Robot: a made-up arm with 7 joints. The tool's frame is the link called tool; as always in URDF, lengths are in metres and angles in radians. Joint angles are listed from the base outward. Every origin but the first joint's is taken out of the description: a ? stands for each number. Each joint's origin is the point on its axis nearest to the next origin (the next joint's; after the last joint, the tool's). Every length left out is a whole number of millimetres.
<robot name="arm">
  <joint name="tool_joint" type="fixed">
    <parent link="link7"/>
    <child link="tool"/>
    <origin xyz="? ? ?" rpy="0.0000 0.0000 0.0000"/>
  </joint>
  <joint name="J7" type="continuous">
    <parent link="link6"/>
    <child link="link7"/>
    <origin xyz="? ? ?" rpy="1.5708 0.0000 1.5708"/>
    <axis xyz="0 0 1"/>
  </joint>
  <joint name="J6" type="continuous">
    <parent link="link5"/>
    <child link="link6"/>
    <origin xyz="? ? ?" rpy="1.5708 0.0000 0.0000"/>
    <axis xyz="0 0 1"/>
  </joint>
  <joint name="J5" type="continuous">
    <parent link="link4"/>
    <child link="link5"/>
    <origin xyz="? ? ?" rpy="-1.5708 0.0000 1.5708"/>
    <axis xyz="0 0 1"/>
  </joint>
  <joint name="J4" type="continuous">
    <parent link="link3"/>
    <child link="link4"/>
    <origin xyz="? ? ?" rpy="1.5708 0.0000 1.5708"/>
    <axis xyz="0 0 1"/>
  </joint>
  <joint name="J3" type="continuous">
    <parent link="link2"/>
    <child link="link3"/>
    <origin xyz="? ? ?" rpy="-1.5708 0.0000 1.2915"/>
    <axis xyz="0 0 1"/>
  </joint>
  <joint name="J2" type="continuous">
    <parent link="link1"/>
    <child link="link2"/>
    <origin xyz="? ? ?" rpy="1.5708 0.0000 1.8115"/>
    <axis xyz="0 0 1"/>
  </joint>
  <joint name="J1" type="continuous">
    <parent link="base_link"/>
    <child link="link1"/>
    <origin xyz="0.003 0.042 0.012" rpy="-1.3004 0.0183 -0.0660"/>
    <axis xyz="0 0 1"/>
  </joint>
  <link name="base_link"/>
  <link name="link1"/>
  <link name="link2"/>
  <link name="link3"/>
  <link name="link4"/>
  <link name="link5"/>
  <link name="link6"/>
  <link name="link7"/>
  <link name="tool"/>
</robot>
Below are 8 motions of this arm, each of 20 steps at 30 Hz.
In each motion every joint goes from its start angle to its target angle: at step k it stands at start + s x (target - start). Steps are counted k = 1, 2, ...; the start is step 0. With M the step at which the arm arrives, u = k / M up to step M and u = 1 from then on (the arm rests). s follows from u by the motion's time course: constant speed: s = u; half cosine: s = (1 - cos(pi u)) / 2; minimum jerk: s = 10 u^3 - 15 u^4 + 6 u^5.
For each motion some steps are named. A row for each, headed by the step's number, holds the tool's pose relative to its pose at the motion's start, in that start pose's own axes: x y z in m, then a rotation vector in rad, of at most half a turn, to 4 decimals.
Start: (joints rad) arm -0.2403 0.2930 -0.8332 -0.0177 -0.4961 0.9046 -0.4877
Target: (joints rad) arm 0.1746 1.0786 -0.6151 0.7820 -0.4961 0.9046 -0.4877
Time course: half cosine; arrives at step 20
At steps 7, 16, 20:
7: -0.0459 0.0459 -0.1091 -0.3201 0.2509 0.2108
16: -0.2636 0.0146 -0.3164 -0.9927 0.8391 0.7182
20: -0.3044 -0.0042 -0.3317 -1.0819 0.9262 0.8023

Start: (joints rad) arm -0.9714 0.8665 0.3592 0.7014 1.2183 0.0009 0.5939
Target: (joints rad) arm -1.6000 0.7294 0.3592 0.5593 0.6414 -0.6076 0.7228
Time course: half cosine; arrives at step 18
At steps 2, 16, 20:
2: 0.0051 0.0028 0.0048 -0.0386 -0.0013 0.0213
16: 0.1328 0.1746 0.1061 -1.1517 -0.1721 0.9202
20: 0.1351 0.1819 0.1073 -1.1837 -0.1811 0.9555

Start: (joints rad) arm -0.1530 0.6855 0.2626 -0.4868 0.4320 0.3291 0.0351
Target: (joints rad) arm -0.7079 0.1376 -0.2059 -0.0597 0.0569 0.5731 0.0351
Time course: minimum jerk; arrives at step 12
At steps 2, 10, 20:
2: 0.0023 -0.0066 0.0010 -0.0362 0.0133 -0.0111
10: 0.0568 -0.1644 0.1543 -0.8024 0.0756 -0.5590
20: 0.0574 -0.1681 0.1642 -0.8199 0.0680 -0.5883

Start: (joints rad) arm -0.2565 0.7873 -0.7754 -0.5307 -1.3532 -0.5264 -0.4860
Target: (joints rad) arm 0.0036 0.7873 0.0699 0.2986 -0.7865 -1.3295 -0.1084
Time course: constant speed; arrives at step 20
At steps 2, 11, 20:
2: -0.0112 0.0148 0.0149 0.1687 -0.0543 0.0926
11: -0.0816 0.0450 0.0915 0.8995 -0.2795 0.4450
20: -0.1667 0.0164 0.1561 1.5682 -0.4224 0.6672

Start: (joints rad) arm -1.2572 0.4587 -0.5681 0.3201 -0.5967 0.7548 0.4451
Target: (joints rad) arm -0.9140 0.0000 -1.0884 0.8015 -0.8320 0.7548 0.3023
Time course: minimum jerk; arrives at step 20
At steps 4, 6, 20:
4: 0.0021 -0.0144 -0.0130 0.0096 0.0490 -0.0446
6: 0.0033 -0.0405 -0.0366 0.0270 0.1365 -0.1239
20: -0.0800 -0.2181 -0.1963 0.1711 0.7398 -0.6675

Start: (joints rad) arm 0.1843 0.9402 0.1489 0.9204 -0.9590 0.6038 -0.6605
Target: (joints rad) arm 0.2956 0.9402 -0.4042 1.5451 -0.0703 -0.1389 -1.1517
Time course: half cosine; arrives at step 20
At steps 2, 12, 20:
2: -0.0010 0.0034 -0.0028 0.0187 0.0137 0.0145
12: -0.0507 0.0680 -0.0615 0.5234 0.6185 0.1632
20: -0.0888 0.0867 -0.0838 0.6854 1.1262 0.0562

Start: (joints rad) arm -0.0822 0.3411 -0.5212 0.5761 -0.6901 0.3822 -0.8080
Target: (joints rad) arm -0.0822 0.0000 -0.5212 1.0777 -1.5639 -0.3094 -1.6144
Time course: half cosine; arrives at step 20
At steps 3, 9, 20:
3: 0.0052 -0.0004 -0.0030 -0.0263 -0.0557 -0.0609
9: 0.0359 -0.0042 -0.0236 -0.1487 -0.4641 -0.3866
20: 0.0711 -0.0166 -0.0664 -0.1255 -1.1079 -0.5498

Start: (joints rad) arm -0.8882 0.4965 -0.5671 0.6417 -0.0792 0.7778 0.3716
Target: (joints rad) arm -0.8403 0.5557 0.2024 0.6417 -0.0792 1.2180 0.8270
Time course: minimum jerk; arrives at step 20
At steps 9, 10, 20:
9: 0.0143 0.0454 -0.0249 -0.1937 0.3037 0.2178
10: 0.0165 0.0550 -0.0322 -0.2318 0.3775 0.2598
20: 0.0205 0.0996 -0.0786 -0.3968 0.7909 0.4258

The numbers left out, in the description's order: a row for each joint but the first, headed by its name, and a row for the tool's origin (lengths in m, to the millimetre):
tool: 0.000 0.000 0.000
J7: 0.000 0.052 0.000
J6: 0.000 0.000 0.000
J5: -0.165 -0.013 0.000
J4: 0.002 -0.017 0.000
J3: 0.233 -0.058 0.000
J2: -0.004 0.015 0.000

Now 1 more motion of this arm.
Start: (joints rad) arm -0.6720 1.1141 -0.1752 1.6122 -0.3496 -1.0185 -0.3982
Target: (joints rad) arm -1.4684 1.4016 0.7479 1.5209 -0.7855 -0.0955 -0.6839
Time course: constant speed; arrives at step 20
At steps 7, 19, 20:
7: 0.0273 0.0752 0.0419 -0.4443 -0.1234 0.4213
19: 0.0200 0.1760 0.1050 -1.3823 -0.8345 0.6450
20: 0.0172 0.1832 0.1101 -1.4499 -0.9253 0.6312

